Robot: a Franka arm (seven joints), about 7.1 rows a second.
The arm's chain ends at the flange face. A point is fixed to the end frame.
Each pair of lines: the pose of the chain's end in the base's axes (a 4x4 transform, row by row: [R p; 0 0 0 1], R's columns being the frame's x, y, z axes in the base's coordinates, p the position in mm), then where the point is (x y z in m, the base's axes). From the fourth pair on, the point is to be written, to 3 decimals.
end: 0.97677, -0.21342, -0.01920, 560.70; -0.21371, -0.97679, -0.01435, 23.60; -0.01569, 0.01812, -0.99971, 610.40; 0, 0, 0, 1
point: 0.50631 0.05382 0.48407
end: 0.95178, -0.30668, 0.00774, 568.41; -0.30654, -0.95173, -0.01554, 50.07; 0.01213, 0.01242, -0.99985, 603.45; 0, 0, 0, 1
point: 0.52076 0.08498 0.47562
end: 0.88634, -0.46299, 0.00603, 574.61; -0.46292, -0.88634, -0.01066, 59.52; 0.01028, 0.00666, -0.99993, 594.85; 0, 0, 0, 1
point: 0.53367 0.10274 0.46723
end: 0.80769, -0.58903, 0.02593, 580.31; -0.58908, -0.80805, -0.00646, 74.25; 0.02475, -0.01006, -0.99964, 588.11; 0, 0, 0, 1
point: 0.549 0.124 0.460
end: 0.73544, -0.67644, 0.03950, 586.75; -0.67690, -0.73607, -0.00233, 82.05; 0.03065, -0.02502, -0.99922, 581.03; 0, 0, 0, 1
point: 0.563 0.136 0.453
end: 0.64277, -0.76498, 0.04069, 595.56; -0.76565, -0.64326, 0.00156, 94.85; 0.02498, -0.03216, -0.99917, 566.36; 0, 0, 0, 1
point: 0.579 0.152 0.439
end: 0.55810, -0.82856, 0.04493, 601.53; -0.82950, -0.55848, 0.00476, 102.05; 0.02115, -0.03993, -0.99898, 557.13; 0, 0, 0, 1
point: 0.592 0.162 0.430
